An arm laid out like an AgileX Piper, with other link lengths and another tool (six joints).
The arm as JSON. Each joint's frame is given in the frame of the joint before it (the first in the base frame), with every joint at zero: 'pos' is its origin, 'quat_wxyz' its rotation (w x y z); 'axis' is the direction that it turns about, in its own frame. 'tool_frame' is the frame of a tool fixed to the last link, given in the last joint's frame.
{
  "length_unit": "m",
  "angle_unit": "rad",
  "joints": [
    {
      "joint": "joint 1",
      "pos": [
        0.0,
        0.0,
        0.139
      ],
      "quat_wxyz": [
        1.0,
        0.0,
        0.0,
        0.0
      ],
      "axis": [
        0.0,
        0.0,
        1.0
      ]
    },
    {
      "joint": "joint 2",
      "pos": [
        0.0,
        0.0,
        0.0
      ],
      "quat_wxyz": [
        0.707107,
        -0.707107,
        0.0,
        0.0
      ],
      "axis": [
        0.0,
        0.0,
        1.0
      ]
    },
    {
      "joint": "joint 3",
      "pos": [
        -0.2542,
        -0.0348,
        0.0
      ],
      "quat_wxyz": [
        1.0,
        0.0,
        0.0,
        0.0
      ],
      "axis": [
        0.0,
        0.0,
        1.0
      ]
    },
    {
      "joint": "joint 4",
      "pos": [
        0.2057,
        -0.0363,
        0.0
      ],
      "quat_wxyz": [
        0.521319,
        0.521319,
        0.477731,
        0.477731
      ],
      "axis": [
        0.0,
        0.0,
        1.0
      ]
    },
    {
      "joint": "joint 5",
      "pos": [
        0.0,
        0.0,
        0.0
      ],
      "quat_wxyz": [
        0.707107,
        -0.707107,
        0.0,
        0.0
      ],
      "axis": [
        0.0,
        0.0,
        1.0
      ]
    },
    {
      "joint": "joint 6",
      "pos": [
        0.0,
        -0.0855,
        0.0
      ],
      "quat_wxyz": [
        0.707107,
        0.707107,
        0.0,
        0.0
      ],
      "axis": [
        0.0,
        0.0,
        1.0
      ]
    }
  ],
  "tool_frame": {
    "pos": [
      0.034,
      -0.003,
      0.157
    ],
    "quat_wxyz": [
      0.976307,
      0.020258,
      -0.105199,
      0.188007
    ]
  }
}
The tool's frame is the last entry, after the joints.
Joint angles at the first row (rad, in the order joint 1, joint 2, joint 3, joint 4, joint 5, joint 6):
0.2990, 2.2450, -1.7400, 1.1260, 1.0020, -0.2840
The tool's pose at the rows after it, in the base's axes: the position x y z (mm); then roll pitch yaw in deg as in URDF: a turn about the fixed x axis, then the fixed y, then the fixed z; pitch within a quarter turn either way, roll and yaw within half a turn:
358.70, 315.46, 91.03, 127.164, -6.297, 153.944
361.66, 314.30, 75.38, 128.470, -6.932, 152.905
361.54, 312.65, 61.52, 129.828, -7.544, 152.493
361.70, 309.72, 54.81, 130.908, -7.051, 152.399
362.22, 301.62, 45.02, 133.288, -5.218, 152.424
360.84, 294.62, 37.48, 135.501, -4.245, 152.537
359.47, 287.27, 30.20, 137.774, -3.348, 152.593
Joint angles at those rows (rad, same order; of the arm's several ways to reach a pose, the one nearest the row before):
0.3040, 2.2850, -1.7400, 1.1290, 0.9890, -0.2850
0.3040, 2.3180, -1.7400, 1.1290, 0.9690, -0.2860
0.3040, 2.3460, -1.7400, 1.1230, 0.9600, -0.2860
0.3040, 2.3530, -1.7400, 1.1030, 0.9520, -0.2810
0.3040, 2.3530, -1.7400, 1.0440, 0.9360, -0.2610
0.3040, 2.3530, -1.7400, 0.9920, 0.9310, -0.2350
0.3040, 2.3530, -1.7400, 0.9390, 0.9270, -0.2060

